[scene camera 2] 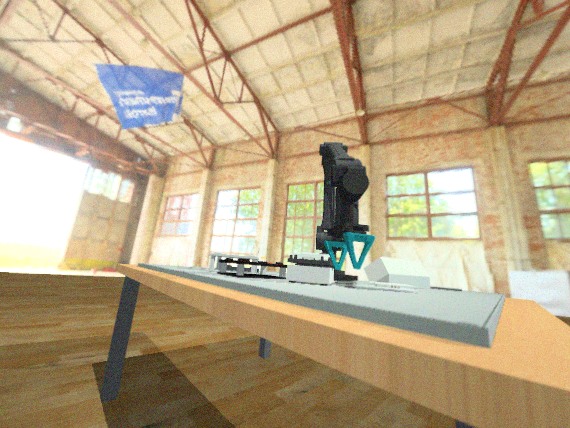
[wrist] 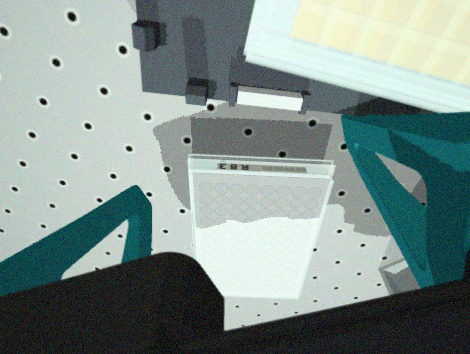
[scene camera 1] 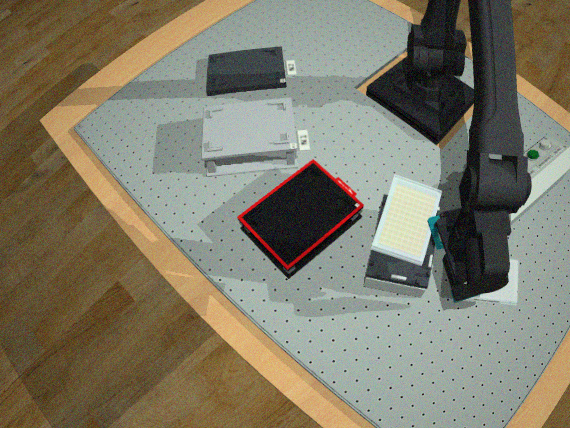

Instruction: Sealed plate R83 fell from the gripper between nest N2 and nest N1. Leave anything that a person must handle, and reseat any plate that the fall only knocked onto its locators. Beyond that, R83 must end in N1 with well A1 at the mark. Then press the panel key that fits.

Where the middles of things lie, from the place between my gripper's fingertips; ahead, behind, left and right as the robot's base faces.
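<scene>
Measured from the clear plate (scene camera 1: 508,295), my hand is 5 cm past it, 7 cm to the right of it and 3 cm above it. There is a red-edged black plate (scene camera 1: 304,212) too, and that one is 6 cm ahead of my hand and 26 cm to the right of it.
</scene>
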